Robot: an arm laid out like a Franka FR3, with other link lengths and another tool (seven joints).
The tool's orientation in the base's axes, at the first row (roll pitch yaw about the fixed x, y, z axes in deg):
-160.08, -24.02, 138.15
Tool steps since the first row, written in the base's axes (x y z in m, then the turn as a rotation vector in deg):
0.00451, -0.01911, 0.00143, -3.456, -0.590, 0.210
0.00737, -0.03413, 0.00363, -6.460, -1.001, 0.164
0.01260, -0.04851, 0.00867, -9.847, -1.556, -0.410
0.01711, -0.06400, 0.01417, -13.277, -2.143, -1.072
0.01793, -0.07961, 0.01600, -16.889, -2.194, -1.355
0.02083, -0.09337, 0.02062, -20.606, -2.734, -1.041
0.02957, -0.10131, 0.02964, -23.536, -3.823, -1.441
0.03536, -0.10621, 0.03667, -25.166, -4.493, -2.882
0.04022, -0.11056, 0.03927, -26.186, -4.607, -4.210
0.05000, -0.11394, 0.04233, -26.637, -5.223, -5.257
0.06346, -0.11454, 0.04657, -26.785, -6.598, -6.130
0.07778, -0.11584, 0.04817, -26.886, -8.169, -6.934
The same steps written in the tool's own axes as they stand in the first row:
-0.01413, -0.01323, -0.00357, 2.077, -2.344, 1.590
-0.02434, -0.02433, -0.00695, 3.852, -4.229, 3.168
-0.03461, -0.03456, -0.01398, 5.585, -6.266, 5.395
-0.04488, -0.04619, -0.02103, 7.291, -8.322, 7.720
-0.05420, -0.05870, -0.02305, 9.602, -10.167, 9.814
-0.06268, -0.06953, -0.02852, 11.930, -12.640, 11.448
-0.06979, -0.07405, -0.04076, 13.097, -14.915, 13.291
-0.07386, -0.07709, -0.04977, 13.211, -15.851, 15.363
-0.07876, -0.07881, -0.05450, 13.295, -16.063, 17.026
-0.08622, -0.07731, -0.06215, 12.801, -16.462, 18.155
-0.09402, -0.07206, -0.07268, 11.708, -17.358, 18.978
-0.10391, -0.06608, -0.08140, 10.492, -18.406, 19.718

